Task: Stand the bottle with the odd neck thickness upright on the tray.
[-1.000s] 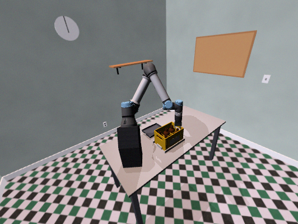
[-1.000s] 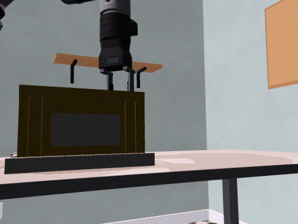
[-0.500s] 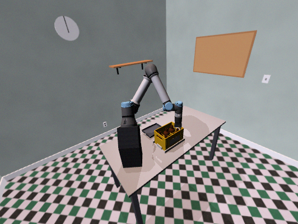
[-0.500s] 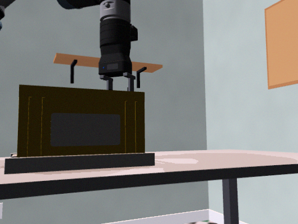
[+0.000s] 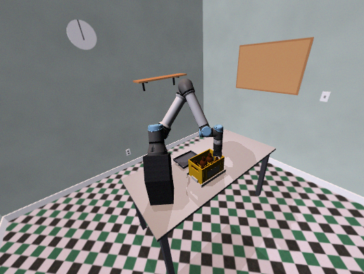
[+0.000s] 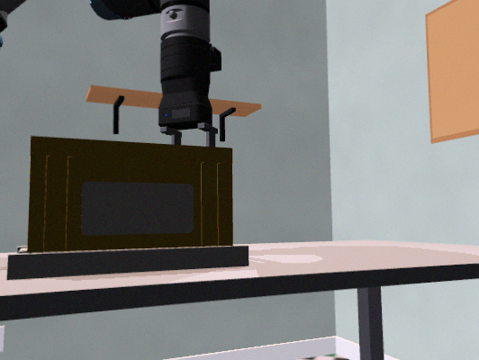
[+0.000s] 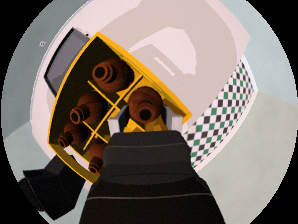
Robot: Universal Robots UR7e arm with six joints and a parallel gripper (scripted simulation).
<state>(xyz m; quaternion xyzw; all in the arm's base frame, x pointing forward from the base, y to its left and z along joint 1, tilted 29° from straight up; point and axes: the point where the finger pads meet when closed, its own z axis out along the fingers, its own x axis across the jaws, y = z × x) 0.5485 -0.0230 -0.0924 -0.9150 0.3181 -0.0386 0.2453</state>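
Now: hand 90 mm to the right of the brown bottle, 70 mm above it and 10 mm past it. Round my hand: dark tray 310 mm to the left, 150 mm below, 150 mm behind; crate 100 mm behind, 80 mm below, 30 mm to the left.
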